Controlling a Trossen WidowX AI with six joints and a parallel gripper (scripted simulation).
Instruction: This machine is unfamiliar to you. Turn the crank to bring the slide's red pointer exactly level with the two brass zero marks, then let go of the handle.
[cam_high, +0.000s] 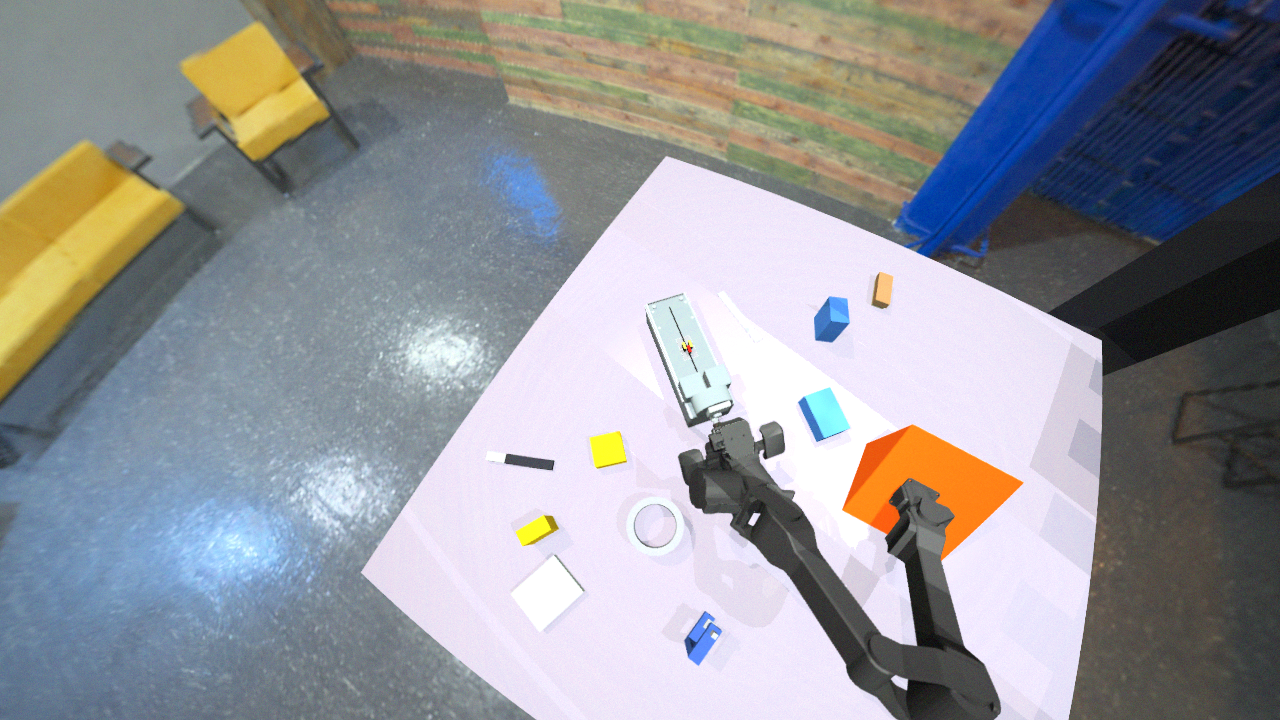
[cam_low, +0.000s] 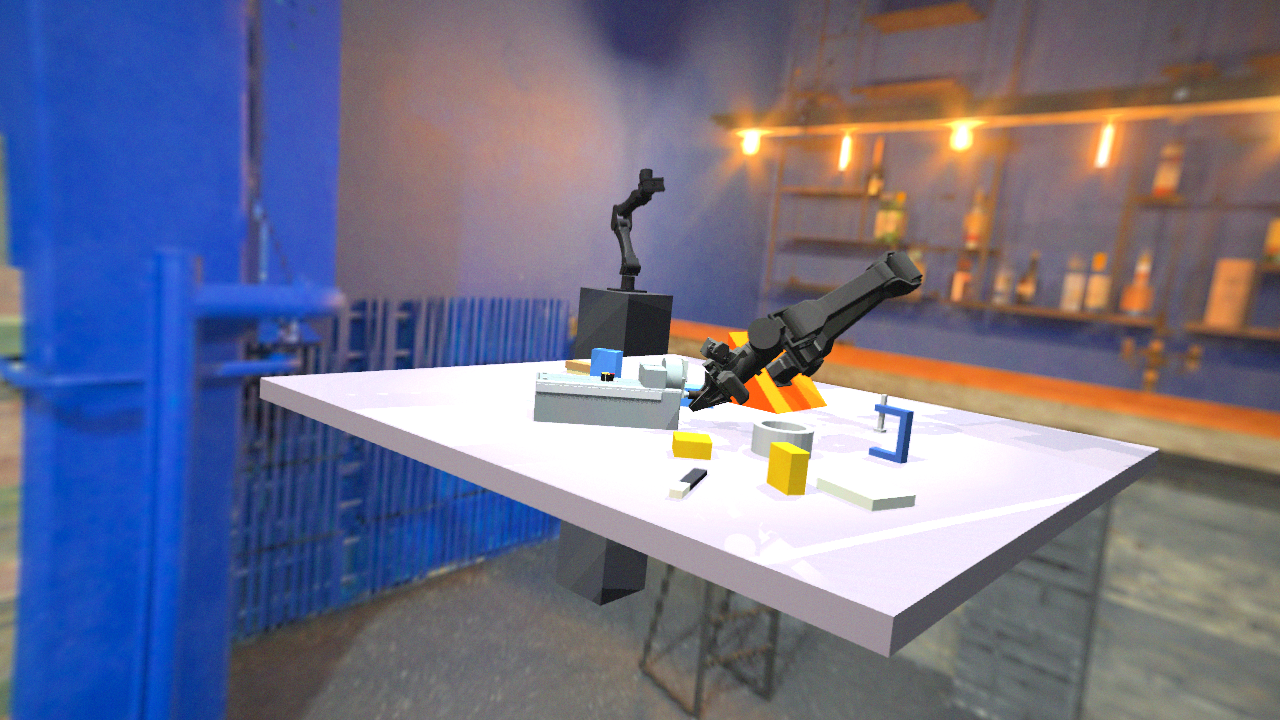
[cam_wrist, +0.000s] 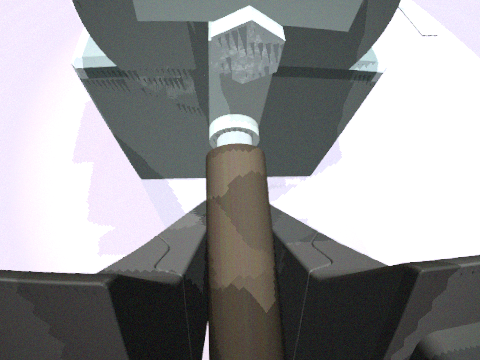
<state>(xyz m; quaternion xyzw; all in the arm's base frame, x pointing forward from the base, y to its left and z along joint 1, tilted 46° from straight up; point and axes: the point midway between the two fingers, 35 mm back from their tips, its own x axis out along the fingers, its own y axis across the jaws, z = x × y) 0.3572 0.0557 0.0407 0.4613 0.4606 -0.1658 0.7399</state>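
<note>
My gripper tip is now 30 mm below the brown crank handle, 10 mm to the right of it and 10 mm past it. The rest, counted from my gripper tip: metal strip (270 mm to the right, 70 mm ahead, 30 mm below); then blue clamp (330 mm to the left, 140 mm behind, 20 mm above); then red pointer (120 mm ahead, 100 mm to the right, 50 mm above).
</note>
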